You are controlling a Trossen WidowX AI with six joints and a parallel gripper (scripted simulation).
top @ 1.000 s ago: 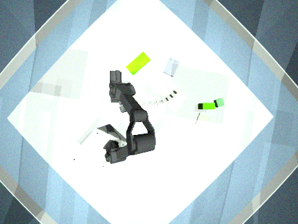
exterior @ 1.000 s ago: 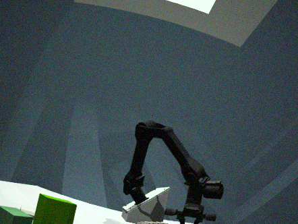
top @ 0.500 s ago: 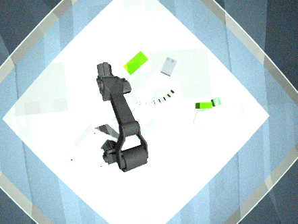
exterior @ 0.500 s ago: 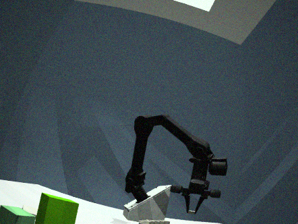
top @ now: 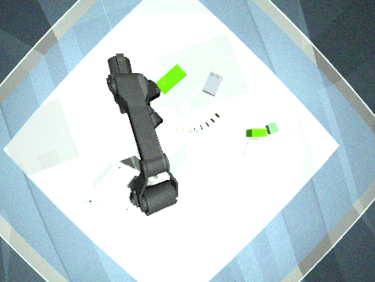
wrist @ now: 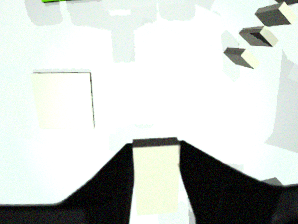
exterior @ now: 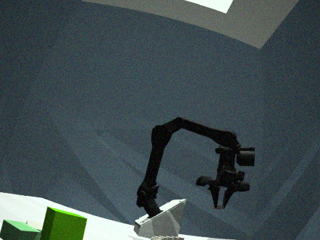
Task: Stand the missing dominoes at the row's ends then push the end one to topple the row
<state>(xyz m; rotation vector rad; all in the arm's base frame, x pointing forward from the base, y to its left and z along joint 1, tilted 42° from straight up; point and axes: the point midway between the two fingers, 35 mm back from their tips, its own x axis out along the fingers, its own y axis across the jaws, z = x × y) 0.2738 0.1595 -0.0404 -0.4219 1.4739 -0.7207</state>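
Right now my gripper tip is 20 cm short of the flat bright green block, 5 cm to the right of it and 16 cm above it. Round my gripper tip: grey block (31 cm ahead, 13 cm to the right, 16 cm below); then pale green cube (33 cm ahead, 50 cm to the right, 15 cm below).
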